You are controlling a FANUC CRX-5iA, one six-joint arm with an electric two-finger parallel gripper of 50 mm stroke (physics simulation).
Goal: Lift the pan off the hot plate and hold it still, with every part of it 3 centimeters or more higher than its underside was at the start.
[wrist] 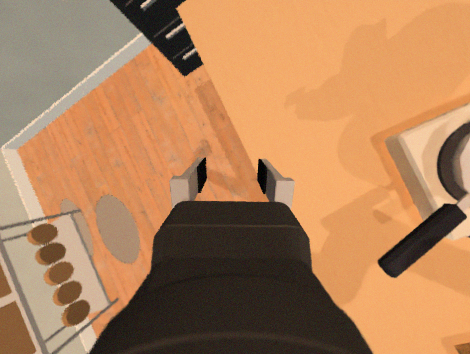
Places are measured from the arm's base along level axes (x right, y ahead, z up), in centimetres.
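Pixels of known places: gripper, fingertip midpoint: [232, 169].
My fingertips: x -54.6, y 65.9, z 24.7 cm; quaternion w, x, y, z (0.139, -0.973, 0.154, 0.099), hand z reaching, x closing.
Note:
For each thing: its top centre in the pictures, then the offset to it from my fingertips. "*": a spot on its surface instead. Level surfaces: height alone.
- pan, surface spot: [450, 173] * dx +36.0, dy -10.9, dz -24.6 cm
- pale hot plate, surface spot: [416, 147] * dx +32.3, dy -4.5, dz -25.4 cm
- pan's black handle, top centre: [435, 246] dx +25.1, dy -19.8, dz -16.2 cm
- orange table top, surface height: dz -31.7 cm
The pan [450, 173] shows in part at the right edge of the wrist view, its dark rim on the pale hot plate [416, 147]. The pan's black handle [423, 241] sticks out past the hot plate's edge, toward the lower left. My gripper [232, 169] is open, with nothing between its fingers. It is well to the left of the handle in the view and apart from it, above the table's edge. The rest of the pan and of the hot plate is cut off by the frame.
The orange table top [280, 55] fills the right side, with shadows on it. Beyond its edge lies the wooden floor [100, 145]. A black slatted unit [172, 55] is at the top. A metal-framed rack [95, 262] with several brown round things stands at the lower left.

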